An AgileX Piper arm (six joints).
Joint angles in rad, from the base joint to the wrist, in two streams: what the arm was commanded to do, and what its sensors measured. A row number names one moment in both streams.
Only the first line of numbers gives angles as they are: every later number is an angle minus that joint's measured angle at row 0.
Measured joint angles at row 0:
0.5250, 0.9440, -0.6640, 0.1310, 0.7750, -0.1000
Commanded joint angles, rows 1 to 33:
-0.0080, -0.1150, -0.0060, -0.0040, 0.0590, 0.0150
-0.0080, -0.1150, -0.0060, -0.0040, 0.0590, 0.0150
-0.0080, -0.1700, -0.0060, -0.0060, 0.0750, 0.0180
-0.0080, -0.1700, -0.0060, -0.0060, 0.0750, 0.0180
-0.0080, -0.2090, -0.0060, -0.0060, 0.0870, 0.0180
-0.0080, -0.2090, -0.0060, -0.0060, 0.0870, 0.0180
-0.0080, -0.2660, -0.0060, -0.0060, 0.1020, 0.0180
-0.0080, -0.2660, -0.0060, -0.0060, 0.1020, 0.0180
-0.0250, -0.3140, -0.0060, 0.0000, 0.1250, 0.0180
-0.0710, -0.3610, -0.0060, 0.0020, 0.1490, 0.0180
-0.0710, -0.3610, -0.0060, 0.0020, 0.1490, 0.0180
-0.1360, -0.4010, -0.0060, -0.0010, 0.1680, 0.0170
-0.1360, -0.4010, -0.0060, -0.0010, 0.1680, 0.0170
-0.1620, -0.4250, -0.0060, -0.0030, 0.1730, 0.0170
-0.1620, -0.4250, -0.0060, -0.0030, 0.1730, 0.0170
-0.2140, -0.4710, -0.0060, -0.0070, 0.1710, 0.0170
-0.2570, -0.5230, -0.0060, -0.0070, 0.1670, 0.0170
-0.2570, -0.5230, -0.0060, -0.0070, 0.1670, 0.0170
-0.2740, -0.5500, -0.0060, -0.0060, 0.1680, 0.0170
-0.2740, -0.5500, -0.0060, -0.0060, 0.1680, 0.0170
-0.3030, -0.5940, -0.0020, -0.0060, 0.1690, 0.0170
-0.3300, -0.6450, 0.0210, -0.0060, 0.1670, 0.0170
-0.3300, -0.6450, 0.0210, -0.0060, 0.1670, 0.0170
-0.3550, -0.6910, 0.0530, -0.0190, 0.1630, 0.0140
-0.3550, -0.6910, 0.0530, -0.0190, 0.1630, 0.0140
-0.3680, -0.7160, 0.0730, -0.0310, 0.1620, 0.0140
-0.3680, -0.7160, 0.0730, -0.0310, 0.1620, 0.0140
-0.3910, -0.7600, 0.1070, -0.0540, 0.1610, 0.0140
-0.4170, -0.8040, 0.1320, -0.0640, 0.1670, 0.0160
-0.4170, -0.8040, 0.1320, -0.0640, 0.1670, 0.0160
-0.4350, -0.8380, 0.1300, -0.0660, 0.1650, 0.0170
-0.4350, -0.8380, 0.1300, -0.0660, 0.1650, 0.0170
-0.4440, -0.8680, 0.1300, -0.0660, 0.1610, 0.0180
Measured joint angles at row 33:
-0.4260, -0.8280, 0.1290, -0.0580, 0.1710, 0.0170
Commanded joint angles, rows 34 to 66:
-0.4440, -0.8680, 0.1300, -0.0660, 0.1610, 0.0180
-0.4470, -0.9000, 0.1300, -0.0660, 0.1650, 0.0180
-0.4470, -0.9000, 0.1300, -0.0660, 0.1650, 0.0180
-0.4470, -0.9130, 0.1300, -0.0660, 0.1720, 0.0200
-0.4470, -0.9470, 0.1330, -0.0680, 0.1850, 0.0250
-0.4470, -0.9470, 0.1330, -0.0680, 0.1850, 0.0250
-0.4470, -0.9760, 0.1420, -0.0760, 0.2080, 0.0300
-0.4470, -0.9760, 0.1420, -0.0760, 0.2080, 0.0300
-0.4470, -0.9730, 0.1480, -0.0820, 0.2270, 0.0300
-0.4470, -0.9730, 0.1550, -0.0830, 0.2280, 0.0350
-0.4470, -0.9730, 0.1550, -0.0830, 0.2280, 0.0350
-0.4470, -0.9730, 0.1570, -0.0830, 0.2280, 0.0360
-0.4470, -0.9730, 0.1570, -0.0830, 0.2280, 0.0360
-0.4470, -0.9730, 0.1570, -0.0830, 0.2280, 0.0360
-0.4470, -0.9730, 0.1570, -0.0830, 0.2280, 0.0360
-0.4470, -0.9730, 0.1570, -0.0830, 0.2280, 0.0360
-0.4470, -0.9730, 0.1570, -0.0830, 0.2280, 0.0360
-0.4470, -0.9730, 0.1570, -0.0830, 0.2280, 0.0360
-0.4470, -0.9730, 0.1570, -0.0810, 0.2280, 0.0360
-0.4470, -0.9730, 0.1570, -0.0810, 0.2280, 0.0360
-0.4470, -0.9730, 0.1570, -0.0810, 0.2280, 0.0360
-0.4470, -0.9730, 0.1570, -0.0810, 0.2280, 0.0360
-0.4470, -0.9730, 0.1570, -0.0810, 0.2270, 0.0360
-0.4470, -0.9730, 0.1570, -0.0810, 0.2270, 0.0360
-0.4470, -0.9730, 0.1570, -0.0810, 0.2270, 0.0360
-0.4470, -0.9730, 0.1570, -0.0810, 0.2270, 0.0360
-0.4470, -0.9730, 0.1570, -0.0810, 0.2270, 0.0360
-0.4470, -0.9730, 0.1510, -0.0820, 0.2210, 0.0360
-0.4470, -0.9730, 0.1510, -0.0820, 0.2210, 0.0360
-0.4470, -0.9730, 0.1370, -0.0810, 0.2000, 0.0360
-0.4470, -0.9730, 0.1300, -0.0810, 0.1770, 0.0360
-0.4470, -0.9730, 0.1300, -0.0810, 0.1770, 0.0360
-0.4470, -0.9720, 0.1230, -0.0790, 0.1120, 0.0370
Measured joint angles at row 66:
-0.4410, -0.9490, 0.1380, -0.0770, 0.1690, 0.0260
